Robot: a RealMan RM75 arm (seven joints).
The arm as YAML. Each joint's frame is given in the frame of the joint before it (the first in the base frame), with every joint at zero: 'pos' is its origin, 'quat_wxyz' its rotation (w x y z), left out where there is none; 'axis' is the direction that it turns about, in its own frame. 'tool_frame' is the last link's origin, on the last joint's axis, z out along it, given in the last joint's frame.
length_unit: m
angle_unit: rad
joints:
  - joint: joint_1
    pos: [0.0, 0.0, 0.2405]
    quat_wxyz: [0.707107, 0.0, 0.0, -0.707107]
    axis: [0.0, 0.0, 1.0]
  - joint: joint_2
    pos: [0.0, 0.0, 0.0]
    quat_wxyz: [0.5, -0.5, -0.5, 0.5]
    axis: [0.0, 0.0, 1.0]
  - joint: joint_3
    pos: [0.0, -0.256, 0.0]
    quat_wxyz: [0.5, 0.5, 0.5, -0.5]
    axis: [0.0, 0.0, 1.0]
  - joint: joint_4
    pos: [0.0, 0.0, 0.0]
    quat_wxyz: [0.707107, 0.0, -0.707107, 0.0]
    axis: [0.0, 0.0, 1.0]
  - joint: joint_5
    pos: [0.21, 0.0, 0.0]
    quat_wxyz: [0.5, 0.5, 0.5, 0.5]
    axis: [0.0, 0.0, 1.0]
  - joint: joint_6
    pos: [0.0, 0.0, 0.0]
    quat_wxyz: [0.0, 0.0, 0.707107, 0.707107]
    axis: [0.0, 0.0, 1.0]
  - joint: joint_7
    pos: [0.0, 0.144, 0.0]
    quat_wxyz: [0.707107, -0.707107, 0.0, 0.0]
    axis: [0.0, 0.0, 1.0]
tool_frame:
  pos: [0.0, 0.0, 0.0]
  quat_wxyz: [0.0, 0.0, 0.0, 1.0]
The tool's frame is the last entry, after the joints.
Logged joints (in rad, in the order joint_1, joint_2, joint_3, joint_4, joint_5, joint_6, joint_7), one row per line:
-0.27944, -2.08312, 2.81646, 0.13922, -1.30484, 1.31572, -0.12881
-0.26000, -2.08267, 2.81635, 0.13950, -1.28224, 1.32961, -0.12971
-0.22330, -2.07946, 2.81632, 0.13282, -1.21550, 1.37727, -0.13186
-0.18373, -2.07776, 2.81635, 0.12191, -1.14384, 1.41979, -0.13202
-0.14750, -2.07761, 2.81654, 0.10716, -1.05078, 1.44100, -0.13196
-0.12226, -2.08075, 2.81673, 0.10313, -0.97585, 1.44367, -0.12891
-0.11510, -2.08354, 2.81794, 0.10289, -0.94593, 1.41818, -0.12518
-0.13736, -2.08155, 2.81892, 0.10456, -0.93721, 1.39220, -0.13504
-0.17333, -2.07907, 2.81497, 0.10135, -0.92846, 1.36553, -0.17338
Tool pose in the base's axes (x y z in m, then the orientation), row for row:
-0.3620, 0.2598, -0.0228, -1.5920, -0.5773, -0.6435
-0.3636, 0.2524, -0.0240, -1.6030, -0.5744, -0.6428
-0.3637, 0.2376, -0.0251, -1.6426, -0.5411, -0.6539
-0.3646, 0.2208, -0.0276, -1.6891, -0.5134, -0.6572
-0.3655, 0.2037, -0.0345, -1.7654, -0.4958, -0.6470
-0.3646, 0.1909, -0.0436, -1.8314, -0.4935, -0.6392
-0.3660, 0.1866, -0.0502, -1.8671, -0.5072, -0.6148
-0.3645, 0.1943, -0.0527, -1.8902, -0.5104, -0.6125
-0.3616, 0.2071, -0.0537, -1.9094, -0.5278, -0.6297
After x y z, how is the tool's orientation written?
As a rotation vector, in radians.
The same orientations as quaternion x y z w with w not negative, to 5 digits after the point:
-0.69153, -0.25077, -0.27952, 0.61706
-0.69536, -0.24917, -0.27884, 0.61371
-0.70921, -0.23363, -0.28233, 0.60227
-0.72510, -0.22039, -0.28212, 0.58827
-0.75006, -0.21065, -0.27489, 0.56344
-0.77032, -0.20758, -0.26886, 0.53966
-0.78130, -0.21224, -0.25727, 0.52758
-0.78788, -0.21275, -0.25530, 0.51847
-0.79187, -0.21889, -0.26115, 0.50679

